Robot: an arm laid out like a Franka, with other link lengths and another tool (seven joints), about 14 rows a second.
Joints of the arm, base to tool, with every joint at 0 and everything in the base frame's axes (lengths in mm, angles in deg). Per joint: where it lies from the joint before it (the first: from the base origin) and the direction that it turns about. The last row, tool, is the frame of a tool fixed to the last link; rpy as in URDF.
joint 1: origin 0 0 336.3 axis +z
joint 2: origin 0 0 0 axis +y
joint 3: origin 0 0 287.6 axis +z
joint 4: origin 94.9 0 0 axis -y
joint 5: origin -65.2 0 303.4 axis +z
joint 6: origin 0 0 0 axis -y
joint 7: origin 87.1 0 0 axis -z
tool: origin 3 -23 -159.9 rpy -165.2 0 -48.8
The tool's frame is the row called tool.
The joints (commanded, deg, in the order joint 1, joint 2, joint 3, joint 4, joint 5, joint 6, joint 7), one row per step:
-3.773 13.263 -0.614 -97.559 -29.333 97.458 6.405
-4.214 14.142 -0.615 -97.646 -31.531 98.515 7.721
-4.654 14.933 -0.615 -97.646 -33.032 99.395 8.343
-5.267 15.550 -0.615 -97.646 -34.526 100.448 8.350
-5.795 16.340 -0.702 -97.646 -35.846 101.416 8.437
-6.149 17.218 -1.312 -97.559 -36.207 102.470 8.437
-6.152 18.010 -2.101 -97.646 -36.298 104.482 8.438
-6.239 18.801 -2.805 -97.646 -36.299 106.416 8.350
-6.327 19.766 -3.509 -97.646 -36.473 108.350 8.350
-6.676 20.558 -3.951 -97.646 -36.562 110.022 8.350
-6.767 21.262 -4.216 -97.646 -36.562 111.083 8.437
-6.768 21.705 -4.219 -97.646 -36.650 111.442 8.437
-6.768 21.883 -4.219 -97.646 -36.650 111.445 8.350
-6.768 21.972 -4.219 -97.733 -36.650 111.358 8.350
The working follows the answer.
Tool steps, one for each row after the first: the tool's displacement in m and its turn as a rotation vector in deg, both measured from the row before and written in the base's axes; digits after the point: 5 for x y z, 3 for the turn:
0.00325 -0.00774 -0.00448 -2.142 -0.435 -0.254
0.00282 -0.00632 -0.00440 -1.347 -0.163 0.047
0.00288 -0.00762 -0.00281 -1.176 -0.146 0.504
0.00256 -0.00726 -0.00475 -1.031 0.063 0.360
0.00166 -0.00835 -0.00629 -0.269 -0.029 -0.220
0.00406 -0.00528 -0.00643 0.061 -0.756 0.373
0.00395 -0.00528 -0.00604 0.148 -0.742 0.366
0.00389 -0.00557 -0.00742 -0.014 -0.591 0.378
0.00276 -0.00583 -0.00620 0.088 -0.565 0.188
0.00213 -0.00224 -0.00600 0.118 -0.217 0.168
0.00115 0.00016 -0.00401 0.025 0.158 0.234
0.00006 0.00000 -0.00176 0.035 0.223 0.072
-0.00060 -0.00003 -0.00151 0.014 0.246 -0.049

Tool pose at each row, in the base's axes (x y z in m, rotation vector in deg; rounded; the steps above come from the unrounded poses):
0.51550 -0.13183 0.40024 146.213 -68.773 9.618
0.51875 -0.13957 0.39576 144.300 -68.427 11.305
0.52157 -0.14589 0.39136 143.204 -67.905 12.258
0.52445 -0.15351 0.38855 142.539 -66.884 13.208
0.52701 -0.16077 0.38380 141.865 -66.015 13.767
0.52867 -0.16912 0.37751 141.497 -66.186 13.881
0.53273 -0.17440 0.37108 141.900 -66.067 14.911
0.53668 -0.17968 0.36504 142.367 -65.982 15.881
0.54057 -0.18525 0.35763 142.677 -65.753 16.746
0.54333 -0.19108 0.35142 142.945 -65.784 17.477
0.54546 -0.19332 0.34542 143.182 -65.716 17.742
0.54661 -0.19316 0.34142 143.336 -65.382 17.590
0.54666 -0.19316 0.33965 143.386 -65.222 17.306
0.54606 -0.19319 0.33815 143.335 -65.193 16.970

